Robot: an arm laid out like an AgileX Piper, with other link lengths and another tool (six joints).
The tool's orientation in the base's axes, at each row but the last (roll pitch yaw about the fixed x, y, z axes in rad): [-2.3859 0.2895 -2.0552]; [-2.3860 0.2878 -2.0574]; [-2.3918 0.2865 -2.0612]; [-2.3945 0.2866 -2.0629]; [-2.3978 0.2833 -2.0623]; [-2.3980 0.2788 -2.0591]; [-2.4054 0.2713 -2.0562]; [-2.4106 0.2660 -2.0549]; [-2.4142 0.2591 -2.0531]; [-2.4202 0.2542 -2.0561]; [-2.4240 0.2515 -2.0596]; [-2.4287 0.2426 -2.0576]
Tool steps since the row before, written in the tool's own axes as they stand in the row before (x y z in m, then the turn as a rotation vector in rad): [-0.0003 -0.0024 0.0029 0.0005 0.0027 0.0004]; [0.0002 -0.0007 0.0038 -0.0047 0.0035 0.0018]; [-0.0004 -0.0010 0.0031 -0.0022 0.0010 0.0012]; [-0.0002 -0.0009 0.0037 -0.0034 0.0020 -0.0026]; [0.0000 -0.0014 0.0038 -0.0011 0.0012 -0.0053]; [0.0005 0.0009 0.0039 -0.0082 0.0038 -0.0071]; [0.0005 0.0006 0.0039 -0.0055 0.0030 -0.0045]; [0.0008 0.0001 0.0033 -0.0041 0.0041 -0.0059]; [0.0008 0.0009 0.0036 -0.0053 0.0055 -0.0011]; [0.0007 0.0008 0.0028 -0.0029 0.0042 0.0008]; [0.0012 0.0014 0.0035 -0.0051 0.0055 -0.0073]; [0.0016 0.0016 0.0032 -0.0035 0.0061 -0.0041]
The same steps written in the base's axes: [0.0035 -0.0014 -0.0004 -0.0014 0.0009 -0.0022]; [0.0030 -0.0011 -0.0022 0.0014 0.0055 -0.0022]; [0.0029 -0.0006 -0.0014 0.0013 0.0022 -0.0009]; [0.0032 -0.0008 -0.0020 -0.0014 0.0043 0.0015]; [0.0034 -0.0012 -0.0018 -0.0039 0.0023 0.0033]; [0.0020 -0.0005 -0.0035 -0.0034 0.0099 0.0048]; [0.0021 -0.0007 -0.0033 -0.0023 0.0068 0.0027]; [0.0018 -0.0011 -0.0026 -0.0045 0.0064 0.0027]; [0.0016 -0.0007 -0.0034 -0.0016 0.0074 -0.0014]; [0.0011 -0.0006 -0.0027 -0.0006 0.0045 -0.0025]; [0.0010 -0.0008 -0.0037 -0.0058 0.0081 0.0031]; [0.0004 -0.0010 -0.0037 -0.0048 0.0066 0.0000]
